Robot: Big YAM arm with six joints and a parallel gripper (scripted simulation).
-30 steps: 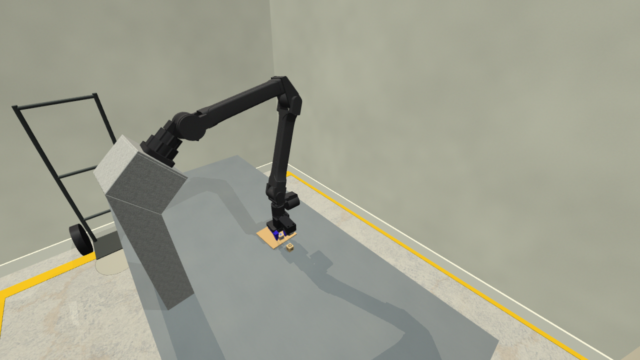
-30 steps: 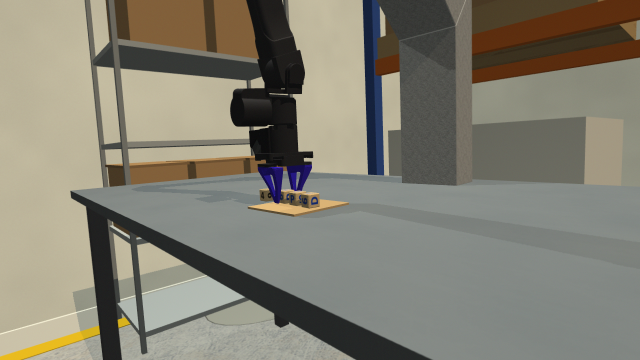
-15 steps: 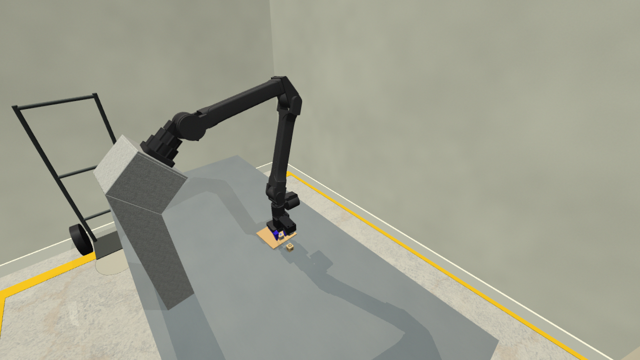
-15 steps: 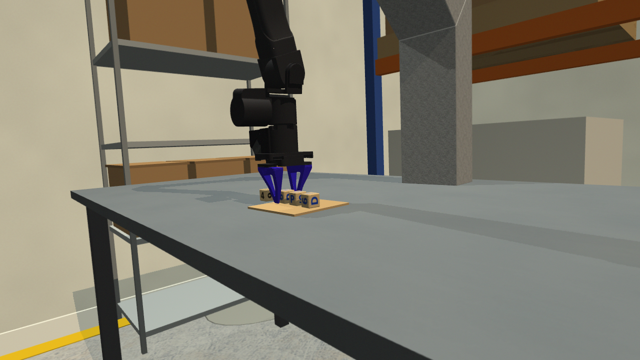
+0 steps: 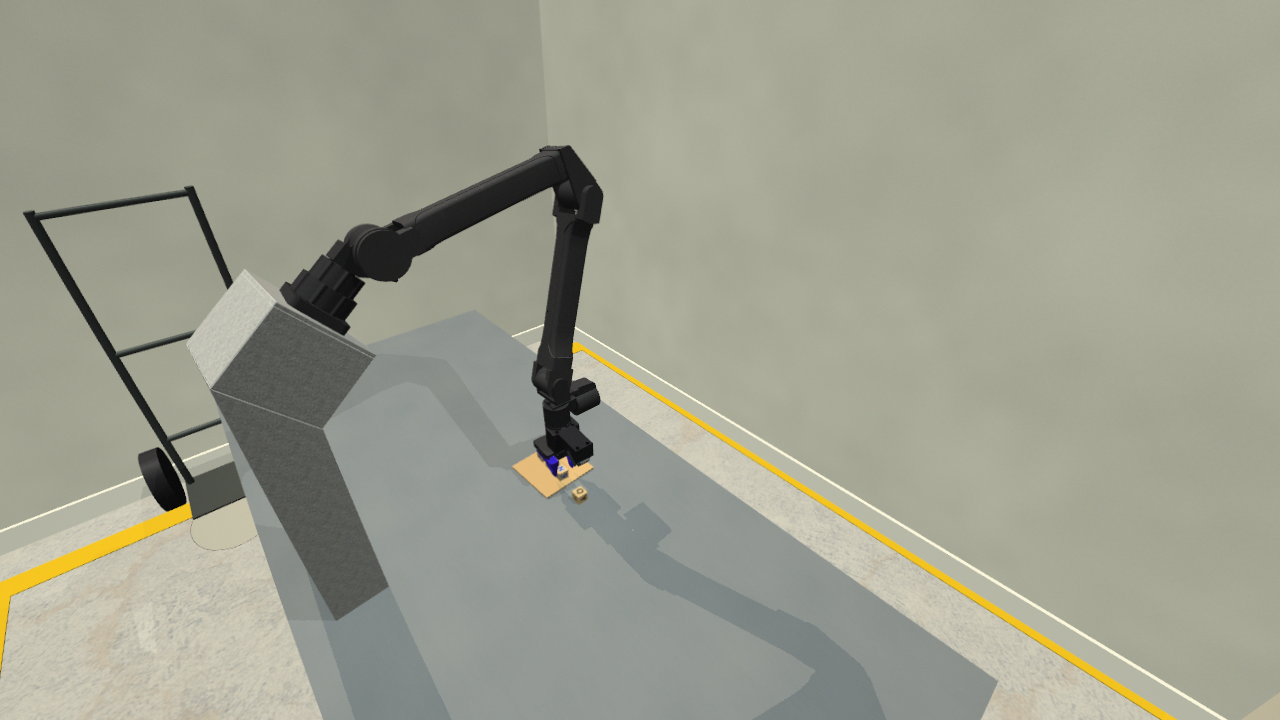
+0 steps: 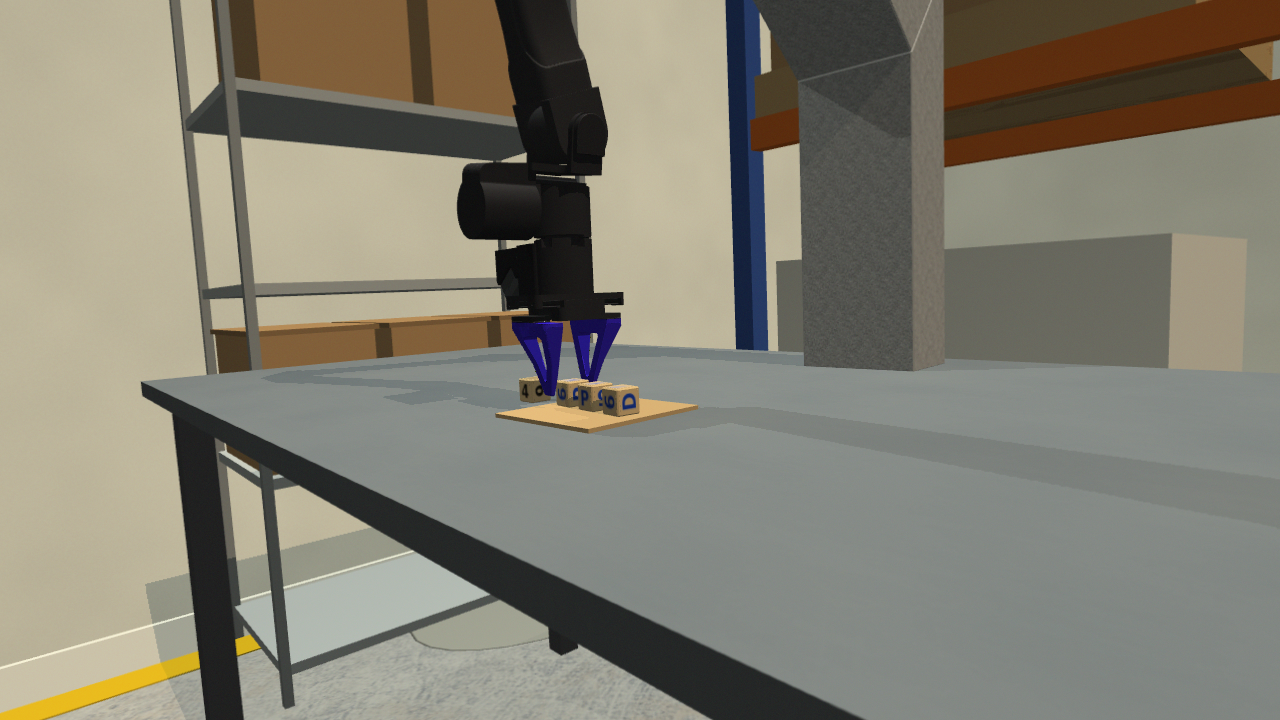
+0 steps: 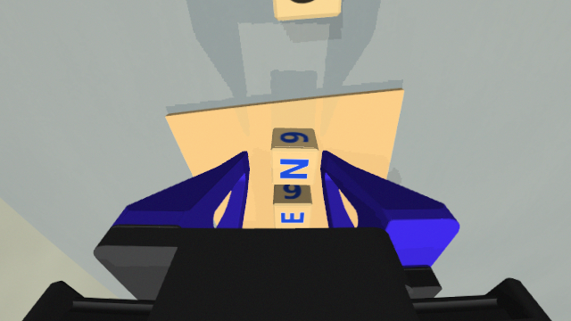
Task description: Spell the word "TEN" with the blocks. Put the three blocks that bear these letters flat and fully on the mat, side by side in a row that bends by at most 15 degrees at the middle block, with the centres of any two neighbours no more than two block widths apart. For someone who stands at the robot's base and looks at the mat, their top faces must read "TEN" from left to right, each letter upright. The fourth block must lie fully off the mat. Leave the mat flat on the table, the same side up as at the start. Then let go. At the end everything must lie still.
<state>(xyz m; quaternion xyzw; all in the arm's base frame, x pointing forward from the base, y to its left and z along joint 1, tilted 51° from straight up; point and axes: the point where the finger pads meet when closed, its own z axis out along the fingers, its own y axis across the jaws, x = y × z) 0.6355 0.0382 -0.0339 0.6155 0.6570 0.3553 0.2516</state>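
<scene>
Right now my hand is 10 mm past the tan mat, 40 mm to the right of it and 20 mm above it.
</scene>
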